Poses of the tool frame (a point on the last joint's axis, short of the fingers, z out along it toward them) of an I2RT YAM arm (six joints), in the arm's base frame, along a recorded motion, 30 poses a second.
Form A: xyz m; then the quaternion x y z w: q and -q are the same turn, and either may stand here.
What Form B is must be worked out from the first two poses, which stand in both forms.
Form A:
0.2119 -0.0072 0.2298 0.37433 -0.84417 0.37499 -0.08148
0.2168 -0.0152 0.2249 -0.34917 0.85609 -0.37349 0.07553
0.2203 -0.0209 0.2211 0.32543 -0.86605 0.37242 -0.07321
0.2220 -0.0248 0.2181 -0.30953 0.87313 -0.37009 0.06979
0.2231 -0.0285 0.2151 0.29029 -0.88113 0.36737 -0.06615
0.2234 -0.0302 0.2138 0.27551 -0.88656 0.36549 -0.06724
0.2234 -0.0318 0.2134 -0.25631 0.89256 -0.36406 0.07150
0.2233 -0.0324 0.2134 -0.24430 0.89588 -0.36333 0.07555
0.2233 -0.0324 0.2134 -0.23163 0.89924 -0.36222 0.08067
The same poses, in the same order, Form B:
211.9 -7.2 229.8 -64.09 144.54 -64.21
216.8 -15.2 224.9 -60.00 147.10 -64.18
220.3 -20.9 221.1 -56.00 149.02 -64.08
222.0 -24.8 218.1 -53.37 150.54 -63.81
223.1 -28.5 215.1 -50.16 152.25 -63.48
223.4 -30.2 213.8 -47.58 153.09 -63.11
223.4 -31.8 213.4 -44.15 153.73 -62.71
223.3 -32.4 213.4 -41.98 153.93 -62.43
223.3 -32.4 213.4 -39.68 154.04 -62.05

